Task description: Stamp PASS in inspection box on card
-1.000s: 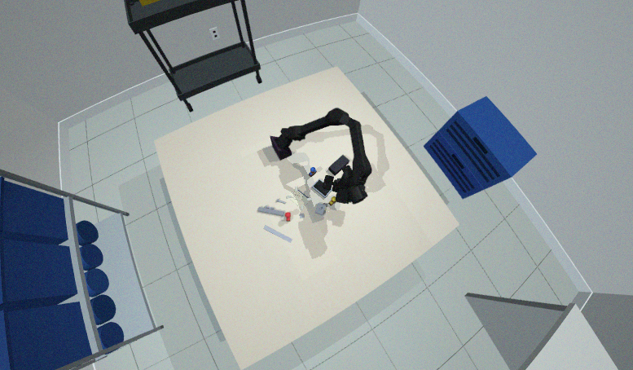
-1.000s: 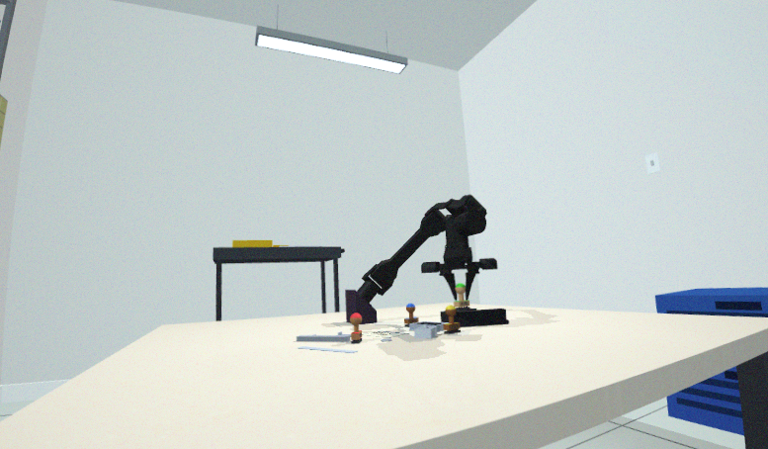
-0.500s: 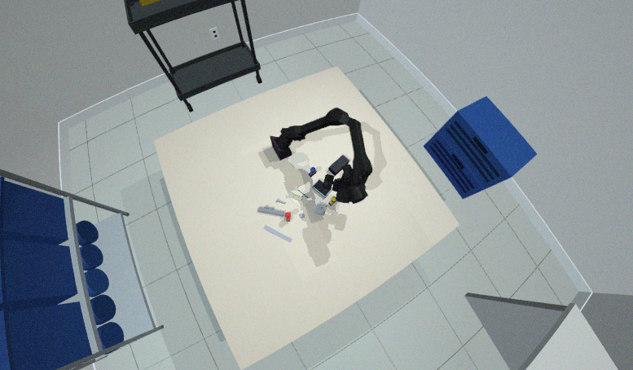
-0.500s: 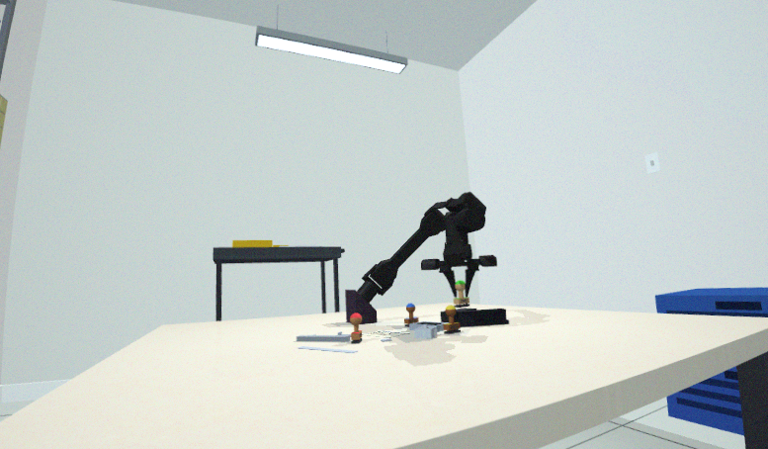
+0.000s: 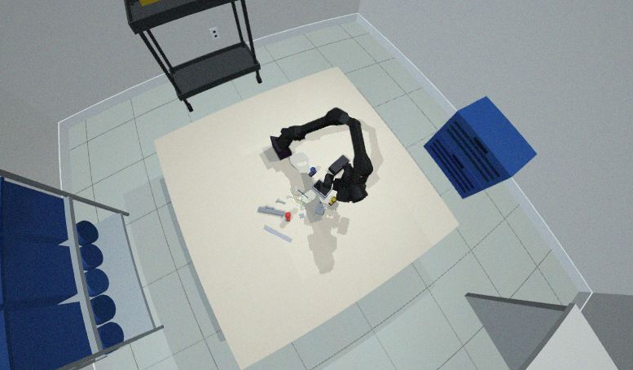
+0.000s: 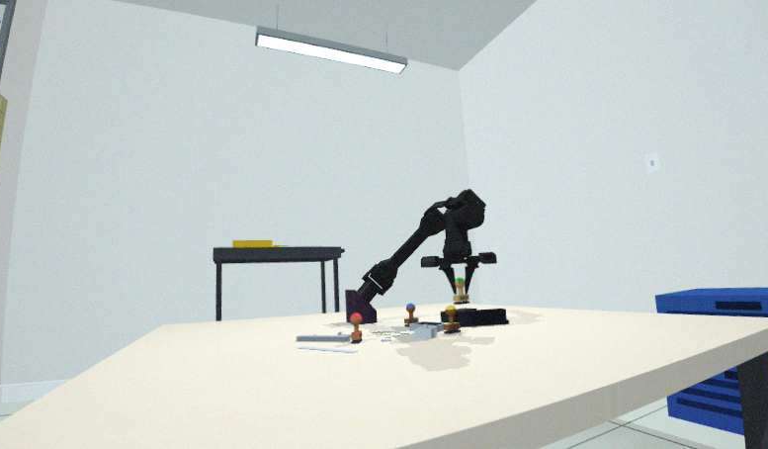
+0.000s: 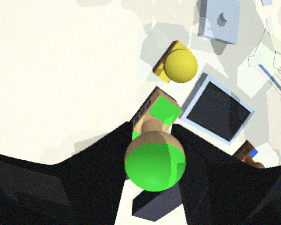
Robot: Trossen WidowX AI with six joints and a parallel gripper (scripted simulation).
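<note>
Now: gripper tip 8 cm past the ink pad, 5 cm to the left of it and 8 cm above it. The rest, counted from my gripper tip: blue-knobbed stamp 18 cm behind, 6 cm to the right, 7 cm below; small grey block 1 cm ahead, 12 cm to the right, 7 cm below; yellow-knobbed stamp 1 cm ahead, 4 cm to the right, 7 cm below.
</note>
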